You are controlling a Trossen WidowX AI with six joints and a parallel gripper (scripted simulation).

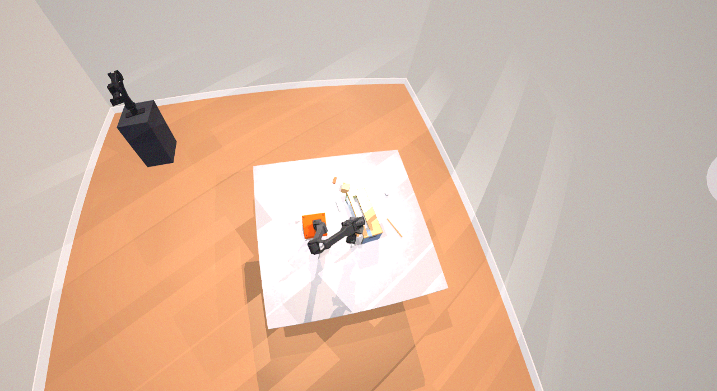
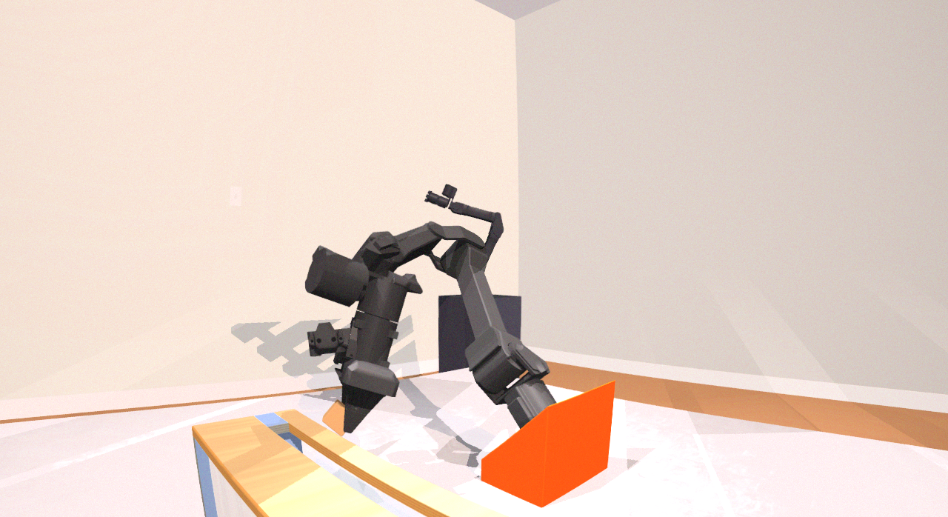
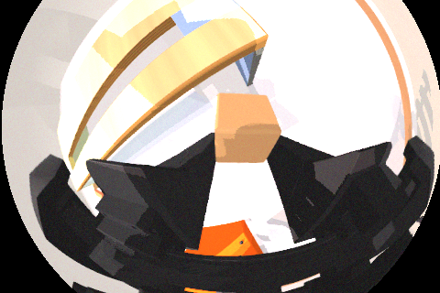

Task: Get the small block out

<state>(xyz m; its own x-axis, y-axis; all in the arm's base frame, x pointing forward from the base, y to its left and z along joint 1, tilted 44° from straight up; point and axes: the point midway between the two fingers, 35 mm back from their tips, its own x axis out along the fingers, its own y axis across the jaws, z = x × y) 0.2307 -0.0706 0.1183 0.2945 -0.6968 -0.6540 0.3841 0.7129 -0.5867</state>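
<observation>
My gripper tip is now 2 cm below the tan block and 1 cm short of it. From my gripper tip the other things lie so: clear-fronted box 15 cm to the left, 7 cm ahead, 4 cm below; then thin orange stick 34 cm ahead, 10 cm below, 3 cm to the left.
</observation>
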